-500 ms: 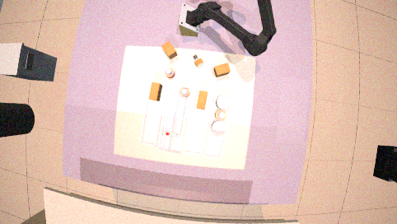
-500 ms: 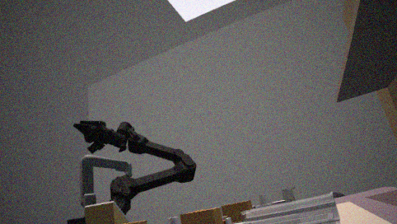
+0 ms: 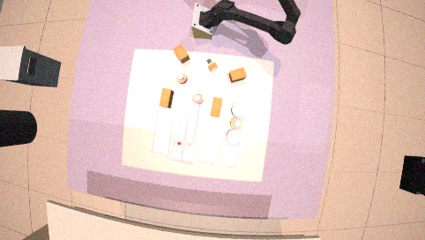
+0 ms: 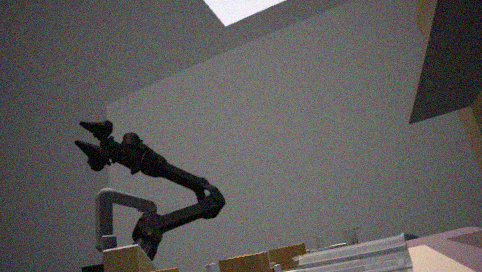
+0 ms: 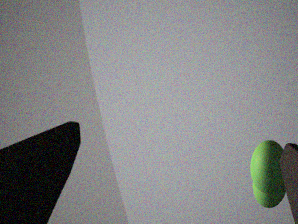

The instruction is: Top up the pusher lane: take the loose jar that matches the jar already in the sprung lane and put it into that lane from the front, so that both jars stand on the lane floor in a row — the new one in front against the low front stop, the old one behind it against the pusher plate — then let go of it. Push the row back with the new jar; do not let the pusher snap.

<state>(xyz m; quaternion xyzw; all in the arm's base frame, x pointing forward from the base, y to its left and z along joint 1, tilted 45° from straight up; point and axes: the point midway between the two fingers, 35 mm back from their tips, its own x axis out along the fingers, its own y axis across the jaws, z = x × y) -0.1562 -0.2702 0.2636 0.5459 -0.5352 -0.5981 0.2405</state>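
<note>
My gripper tip is now 470 mm above the small bottle, 330 mm short of it and 70 mm to the right of it. Also, from my gripper tip: red mark: 670 mm ahead, 410 mm below, 20 mm to the right; clear lane: 640 mm ahead, 460 mm below.
</note>
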